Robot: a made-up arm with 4 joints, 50 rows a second.
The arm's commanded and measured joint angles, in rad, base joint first. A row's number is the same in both.
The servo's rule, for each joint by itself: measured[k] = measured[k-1] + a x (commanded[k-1-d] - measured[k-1]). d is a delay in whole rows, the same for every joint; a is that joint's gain. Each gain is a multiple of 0.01, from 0.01 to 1. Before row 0 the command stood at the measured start. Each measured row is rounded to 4 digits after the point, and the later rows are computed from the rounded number. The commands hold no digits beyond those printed.
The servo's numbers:
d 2
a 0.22 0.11 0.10 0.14
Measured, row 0: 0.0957, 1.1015, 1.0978, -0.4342
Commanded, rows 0 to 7: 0.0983, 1.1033, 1.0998, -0.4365; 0.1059, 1.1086, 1.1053, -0.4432; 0.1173, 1.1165, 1.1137, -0.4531; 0.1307, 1.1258, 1.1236, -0.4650; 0.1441, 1.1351, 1.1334, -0.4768; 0.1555, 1.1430, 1.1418, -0.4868; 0.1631, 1.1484, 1.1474, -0.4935; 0.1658, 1.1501, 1.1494, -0.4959
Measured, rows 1 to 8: 0.0957, 1.1015, 1.0978, -0.4342; 0.0957, 1.1015, 1.0978, -0.4342; 0.0963, 1.1017, 1.0980, -0.4345; 0.0984, 1.1025, 1.0987, -0.4357; 0.1026, 1.1040, 1.1002, -0.4381; 0.1088, 1.1064, 1.1025, -0.4419; 0.1166, 1.1096, 1.1056, -0.4468; 0.1252, 1.1133, 1.1092, -0.4524
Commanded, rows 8 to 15: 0.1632, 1.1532, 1.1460, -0.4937; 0.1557, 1.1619, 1.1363, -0.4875; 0.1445, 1.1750, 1.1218, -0.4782; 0.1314, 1.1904, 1.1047, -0.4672; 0.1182, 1.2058, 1.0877, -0.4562; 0.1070, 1.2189, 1.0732, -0.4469; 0.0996, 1.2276, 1.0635, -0.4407; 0.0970, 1.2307, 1.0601, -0.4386
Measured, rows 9 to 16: 0.1335, 1.1172, 1.1130, -0.4582; 0.1406, 1.1208, 1.1166, -0.4635; 0.1456, 1.1244, 1.1195, -0.4677; 0.1478, 1.1285, 1.1212, -0.4705; 0.1471, 1.1336, 1.1213, -0.4716; 0.1436, 1.1398, 1.1196, -0.4710; 0.1380, 1.1471, 1.1164, -0.4689; 0.1312, 1.1550, 1.1121, -0.4658
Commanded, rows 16 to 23: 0.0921, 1.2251, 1.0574, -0.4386; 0.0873, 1.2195, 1.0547, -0.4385; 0.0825, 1.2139, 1.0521, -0.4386; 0.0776, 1.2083, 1.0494, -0.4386; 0.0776, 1.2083, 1.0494, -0.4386; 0.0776, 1.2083, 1.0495, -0.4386; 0.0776, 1.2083, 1.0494, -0.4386; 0.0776, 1.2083, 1.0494, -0.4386
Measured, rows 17 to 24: 0.1242, 1.1630, 1.1072, -0.4623; 0.1182, 1.1704, 1.1025, -0.4590; 0.1125, 1.1764, 1.0980, -0.4561; 0.1070, 1.1811, 1.0937, -0.4536; 0.1016, 1.1847, 1.0895, -0.4515; 0.0963, 1.1873, 1.0855, -0.4497; 0.0922, 1.1896, 1.0819, -0.4481; 0.0890, 1.1917, 1.0787, -0.4468
